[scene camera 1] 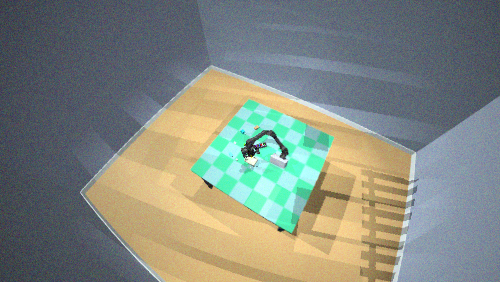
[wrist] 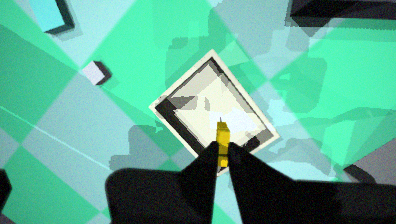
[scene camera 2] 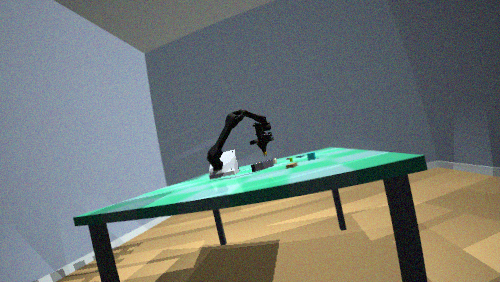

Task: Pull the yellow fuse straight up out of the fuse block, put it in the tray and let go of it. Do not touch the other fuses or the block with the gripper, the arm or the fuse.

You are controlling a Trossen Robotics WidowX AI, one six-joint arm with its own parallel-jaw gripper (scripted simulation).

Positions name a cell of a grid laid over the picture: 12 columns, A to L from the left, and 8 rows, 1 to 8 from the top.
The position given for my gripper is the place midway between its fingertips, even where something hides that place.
Observation:
My gripper (wrist: G6) holds a yellow fuse. Also in view: a tray (wrist: F4).

